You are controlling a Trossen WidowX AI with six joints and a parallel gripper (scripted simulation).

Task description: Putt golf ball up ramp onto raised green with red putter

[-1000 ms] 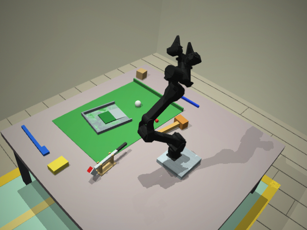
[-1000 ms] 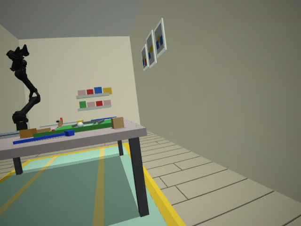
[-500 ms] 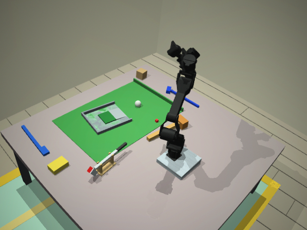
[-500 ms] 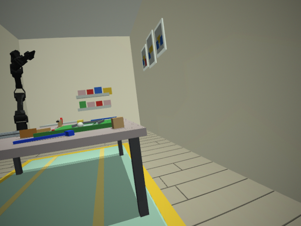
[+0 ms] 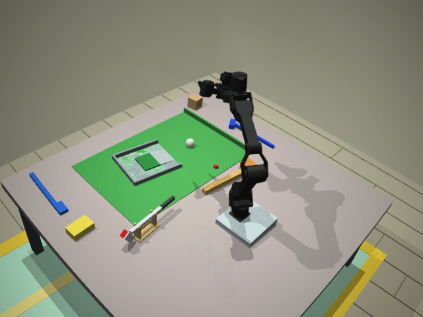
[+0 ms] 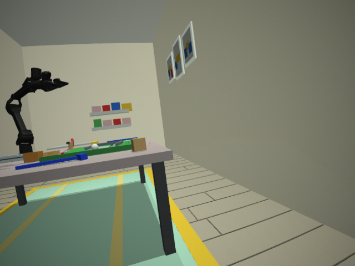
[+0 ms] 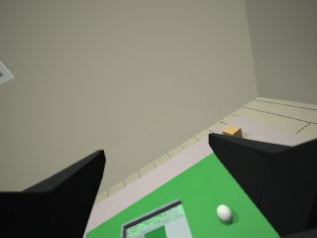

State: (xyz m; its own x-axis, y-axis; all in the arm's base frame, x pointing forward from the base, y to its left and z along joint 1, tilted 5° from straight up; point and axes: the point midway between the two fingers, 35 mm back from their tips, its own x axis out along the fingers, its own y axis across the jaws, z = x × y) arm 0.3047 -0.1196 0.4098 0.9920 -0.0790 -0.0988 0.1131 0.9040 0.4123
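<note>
Right now the small red cube is 5 cm behind my gripper tip, 6 cm to the right of it and 43 cm below it. From my gripper tip the other things lie so: red putter 16 cm behind, 41 cm to the left, 39 cm below; wooden stand 16 cm behind, 42 cm to the left, 41 cm below; white golf ball 14 cm ahead, 7 cm to the right, 42 cm below.
</note>
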